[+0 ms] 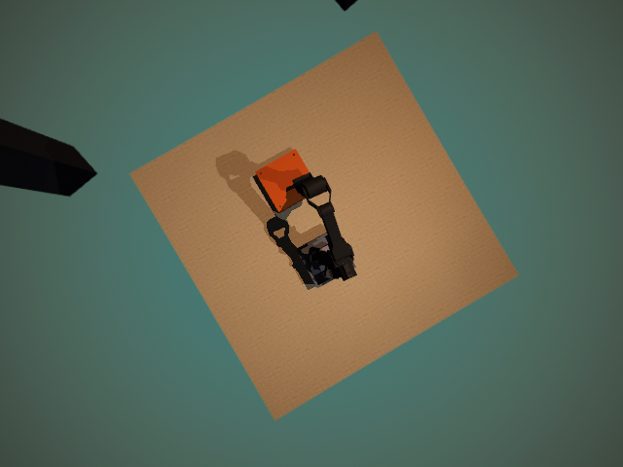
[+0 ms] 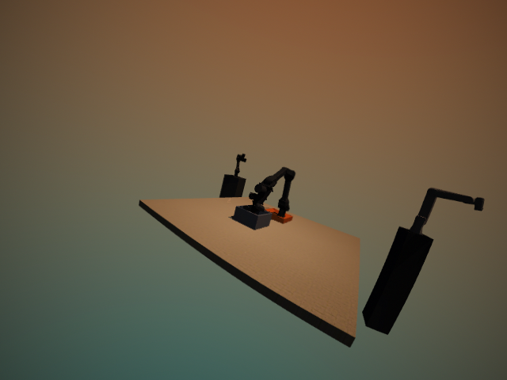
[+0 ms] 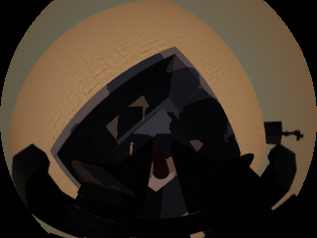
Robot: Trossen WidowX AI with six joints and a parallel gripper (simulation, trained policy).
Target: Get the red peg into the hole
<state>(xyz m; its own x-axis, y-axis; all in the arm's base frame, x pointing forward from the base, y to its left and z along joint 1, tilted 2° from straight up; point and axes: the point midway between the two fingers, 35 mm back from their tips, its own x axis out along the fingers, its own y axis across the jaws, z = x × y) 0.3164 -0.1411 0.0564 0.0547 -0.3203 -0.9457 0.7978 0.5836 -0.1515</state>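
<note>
The red peg lies 1 cm behind my gripper tip, 2 cm to the left of it and 1 cm below it. From my gripper tip the other things lie so: dark box: 1 cm behind, 2 cm to the left, 5 cm below; then plate: 1 cm behind, 2 cm to the left, 3 cm below.
</note>
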